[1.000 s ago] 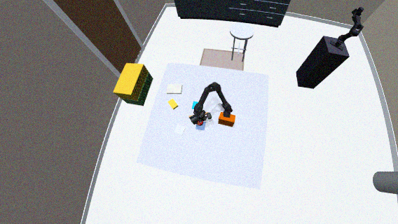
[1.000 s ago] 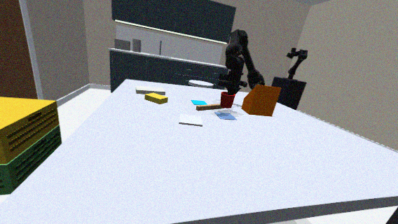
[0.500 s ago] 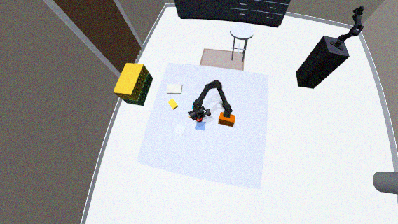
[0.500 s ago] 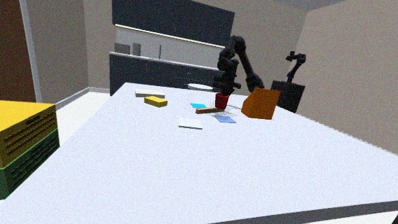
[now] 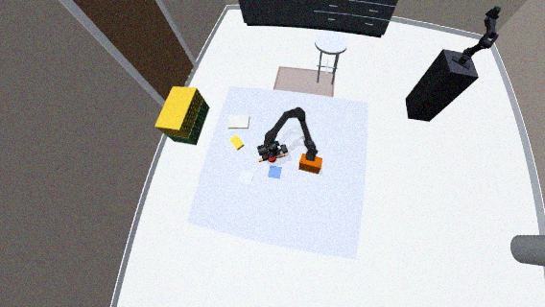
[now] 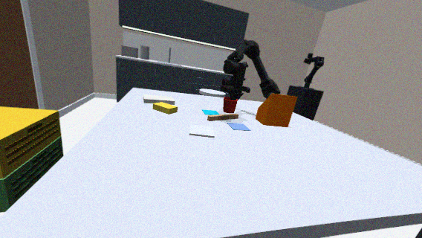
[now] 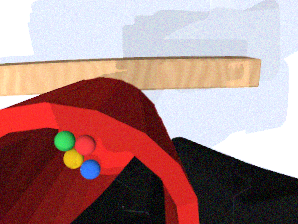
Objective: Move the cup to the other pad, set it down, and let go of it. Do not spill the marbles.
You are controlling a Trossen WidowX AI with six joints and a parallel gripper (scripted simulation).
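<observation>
The cyan pad is 8 cm ahead of my gripper tip, 12 cm to the right of it and 10 cm below it. The rest, counted from my gripper tip: yellow block 34 cm ahead, 10 cm to the right, 7 cm below; red cup 3 cm ahead, 1 cm to the left; wooden stick 4 cm ahead, 1 cm to the right, 8 cm below.
</observation>
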